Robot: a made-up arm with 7 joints. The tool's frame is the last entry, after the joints.
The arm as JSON. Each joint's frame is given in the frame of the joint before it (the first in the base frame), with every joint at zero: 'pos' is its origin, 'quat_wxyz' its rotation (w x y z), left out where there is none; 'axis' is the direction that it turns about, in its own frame. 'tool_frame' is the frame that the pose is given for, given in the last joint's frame.
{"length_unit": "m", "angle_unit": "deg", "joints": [
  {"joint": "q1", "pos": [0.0, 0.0, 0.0], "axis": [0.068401, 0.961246, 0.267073]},
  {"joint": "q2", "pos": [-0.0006, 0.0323, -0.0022], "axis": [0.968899, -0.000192, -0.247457]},
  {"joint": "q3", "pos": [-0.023, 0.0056, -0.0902], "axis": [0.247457, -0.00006, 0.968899]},
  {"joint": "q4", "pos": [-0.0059, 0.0, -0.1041], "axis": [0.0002, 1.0, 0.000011]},
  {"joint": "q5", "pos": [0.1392, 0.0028, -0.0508], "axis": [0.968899, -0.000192, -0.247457]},
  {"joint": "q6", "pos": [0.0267, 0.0, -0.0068], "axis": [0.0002, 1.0, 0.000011]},
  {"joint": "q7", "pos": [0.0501, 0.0, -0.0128], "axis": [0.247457, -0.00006, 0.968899]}
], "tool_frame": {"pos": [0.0, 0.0, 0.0], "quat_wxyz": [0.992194, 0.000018, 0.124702, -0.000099]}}
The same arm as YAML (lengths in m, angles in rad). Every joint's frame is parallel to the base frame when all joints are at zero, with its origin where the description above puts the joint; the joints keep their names.
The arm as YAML. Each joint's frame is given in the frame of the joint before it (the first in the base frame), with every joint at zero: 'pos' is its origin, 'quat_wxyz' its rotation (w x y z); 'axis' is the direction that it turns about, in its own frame. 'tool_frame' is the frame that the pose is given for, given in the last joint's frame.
length_unit: m
angle_unit: rad
joints:
  - joint: q1
    pos: [0.0, 0.0, 0.0]
    quat_wxyz: [1.0, 0.0, 0.0, 0.0]
    axis: [0.068403, 0.961235, 0.26711]
  - joint: q2
    pos: [-0.0006, 0.0323, -0.0022]
    quat_wxyz: [1.0, 0.0, 0.0, 0.0]
    axis: [0.968889, -0.0002, -0.247497]
  - joint: q3
    pos: [-0.023, 0.0056, -0.0902]
    quat_wxyz: [1.0, 0.0, 0.0, 0.0]
    axis: [0.247497, -0.0001, 0.968889]
  - joint: q4
    pos: [-0.0059, 0.0, -0.1041]
    quat_wxyz: [1.0, 0.0, 0.0, 0.0]
    axis: [0.0002, 1.0, 0.0]
  - joint: q5
    pos: [0.1392, 0.0028, -0.0508]
    quat_wxyz: [1.0, 0.0, 0.0, 0.0]
    axis: [0.968889, -0.0002, -0.247497]
  - joint: q6
    pos: [0.0267, 0.0, -0.0068]
    quat_wxyz: [1.0, 0.0, 0.0, 0.0]
    axis: [0.0002, 1.0, 0.0]
  - joint: q7
    pos: [0.0501, 0.0, -0.0128]
    quat_wxyz: [1.0, 0.0, 0.0, 0.0]
    axis: [0.247497, -0.0001, 0.968889]
tool_frame:
  pos: [0.0, 0.0, 0.0]
  quat_wxyz: [0.992194, 0.000018, 0.124702, -0.000099]

